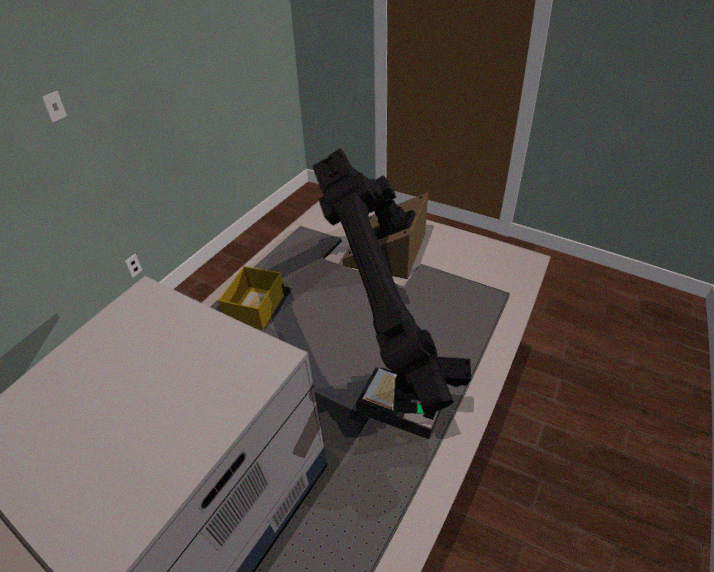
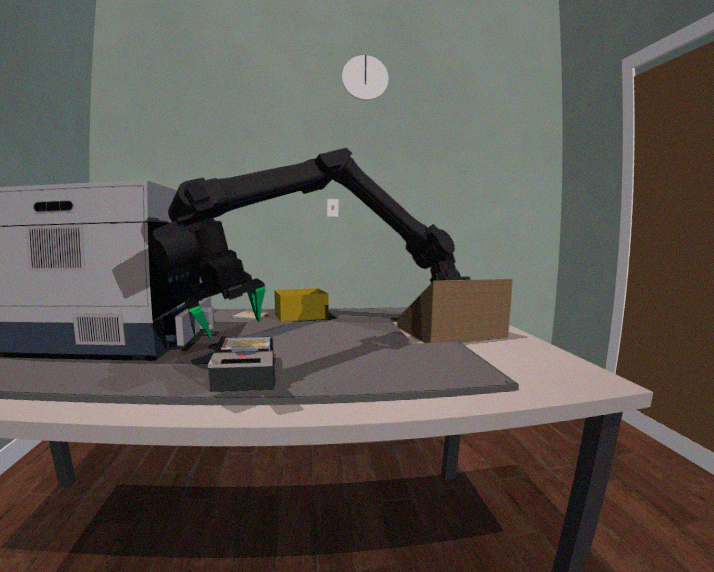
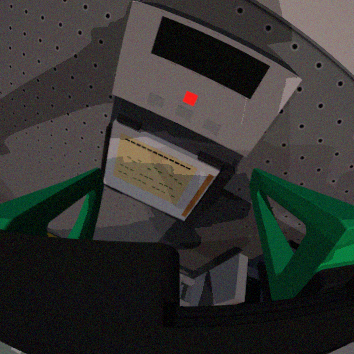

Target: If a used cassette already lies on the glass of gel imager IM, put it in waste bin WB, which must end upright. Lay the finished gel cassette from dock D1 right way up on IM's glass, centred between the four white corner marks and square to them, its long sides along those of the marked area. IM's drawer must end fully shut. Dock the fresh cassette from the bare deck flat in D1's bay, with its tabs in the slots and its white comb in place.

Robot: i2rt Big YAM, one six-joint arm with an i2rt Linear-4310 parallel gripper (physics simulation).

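Dock D1 (image 1: 393, 420) (image 2: 241, 377) (image 3: 135, 75) stands near the deck's front edge, with a dark display and a red light. The finished cassette (image 1: 380, 388) (image 2: 247, 343) (image 3: 150, 170) lies in its bay, with a yellowish gel and an orange strip. My gripper (image 2: 234, 330) (image 3: 176, 176) is open and empty, its green fingertips above and either side of the cassette. Waste bin WB (image 1: 241, 311) (image 2: 300, 305) is upright; a pale cassette (image 1: 255, 297) shows inside. Another pale cassette (image 2: 249, 314) lies flat on the far deck. Imager IM (image 1: 148, 417) (image 2: 71, 262) hides its glass; its drawer's state is unclear.
A light panel (image 2: 180, 329) (image 3: 242, 280) stands out at the imager's side, left of and behind the dock. A brown box-like guard (image 1: 396, 256) (image 2: 470, 309) surrounds the arm's base at the right. The arm arches high over the grey deck (image 1: 458, 309) (image 2: 405, 369).
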